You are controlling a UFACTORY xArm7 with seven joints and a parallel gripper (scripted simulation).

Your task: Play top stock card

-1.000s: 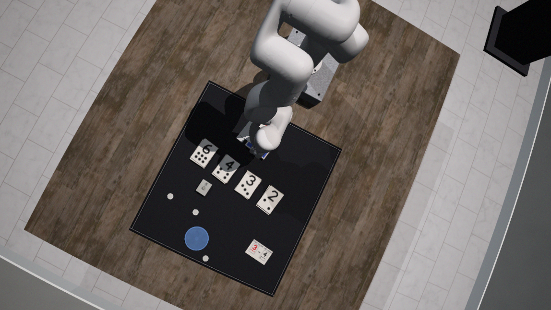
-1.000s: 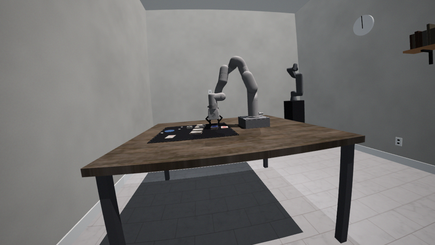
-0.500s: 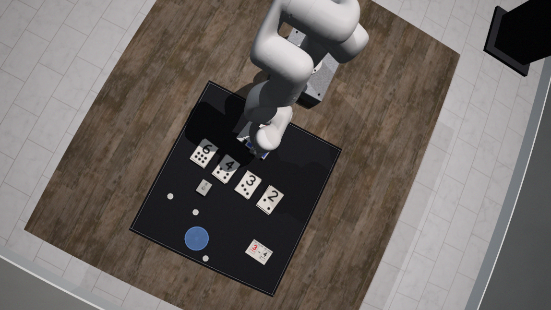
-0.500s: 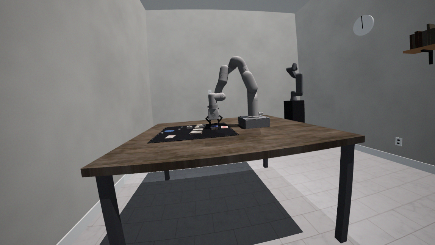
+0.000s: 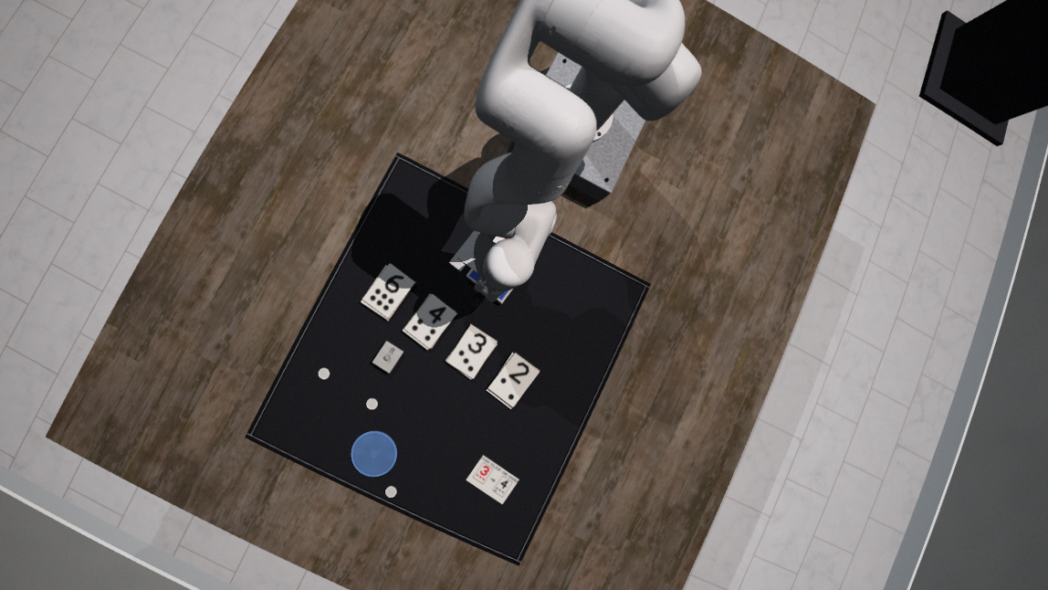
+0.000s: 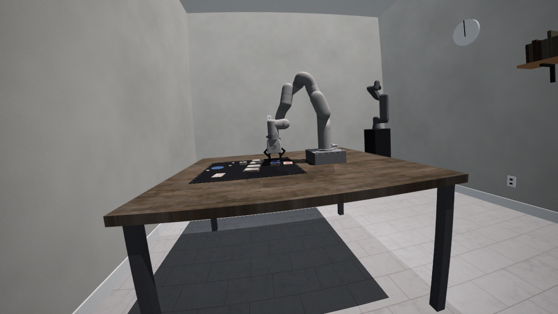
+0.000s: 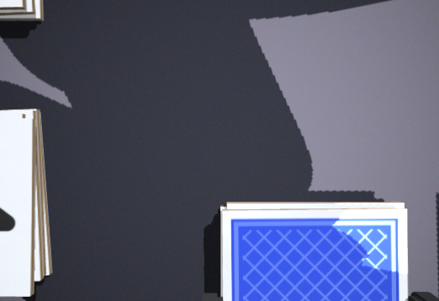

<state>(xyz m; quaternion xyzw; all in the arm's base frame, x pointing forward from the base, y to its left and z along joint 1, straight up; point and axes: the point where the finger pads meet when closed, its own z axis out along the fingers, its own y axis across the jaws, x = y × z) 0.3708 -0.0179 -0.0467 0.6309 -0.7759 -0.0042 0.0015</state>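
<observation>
Now: the black 4 card 130 mm ahead of my hand, 80 mm to the right of it and 20 mm below it. From my hand the other things lie so: black 3 card (150 mm ahead, 20 mm to the left, 20 mm below); then black 2 card (170 mm ahead, 130 mm to the left, 20 mm below); then black mat (180 mm ahead, 50 mm below).
</observation>
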